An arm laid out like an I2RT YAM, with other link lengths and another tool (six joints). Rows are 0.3 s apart.
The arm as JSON. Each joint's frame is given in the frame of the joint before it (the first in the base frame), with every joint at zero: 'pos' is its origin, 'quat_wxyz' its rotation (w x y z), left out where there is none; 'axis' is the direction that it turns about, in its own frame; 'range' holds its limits. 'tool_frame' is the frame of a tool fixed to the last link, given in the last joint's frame.
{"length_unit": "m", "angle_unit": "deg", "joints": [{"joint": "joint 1", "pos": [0.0, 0.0, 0.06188], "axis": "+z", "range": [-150.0, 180.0]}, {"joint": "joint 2", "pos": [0.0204, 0.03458, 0.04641], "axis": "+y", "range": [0.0, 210.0]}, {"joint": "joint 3", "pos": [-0.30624, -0.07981, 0.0], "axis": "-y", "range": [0.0, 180.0]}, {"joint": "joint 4", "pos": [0.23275, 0.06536, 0.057], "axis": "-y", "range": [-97.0, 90.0]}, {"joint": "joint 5", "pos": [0.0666, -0.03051, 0.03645], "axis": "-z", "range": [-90.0, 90.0]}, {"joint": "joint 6", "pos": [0.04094, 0.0, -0.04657], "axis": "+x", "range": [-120.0, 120.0]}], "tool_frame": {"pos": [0.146, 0.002, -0.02], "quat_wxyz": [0.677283, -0.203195, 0.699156, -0.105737]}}
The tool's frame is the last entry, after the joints.
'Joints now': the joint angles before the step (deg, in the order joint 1, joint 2, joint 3, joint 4, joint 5, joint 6). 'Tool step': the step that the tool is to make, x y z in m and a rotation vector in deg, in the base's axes. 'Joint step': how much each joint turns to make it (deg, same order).
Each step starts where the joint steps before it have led.
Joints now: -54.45, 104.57, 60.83, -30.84, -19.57, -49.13
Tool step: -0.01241, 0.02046, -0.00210, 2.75, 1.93, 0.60
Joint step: 0.27, -1.48, -2.03, -2.92, -0.11, -0.33
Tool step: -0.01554, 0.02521, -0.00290, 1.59, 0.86, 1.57
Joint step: 0.18, -3.13, -4.74, -0.67, -0.49, -1.40
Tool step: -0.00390, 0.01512, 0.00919, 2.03, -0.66, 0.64
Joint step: 0.03, -2.28, -0.59, -3.06, -1.80, -0.35
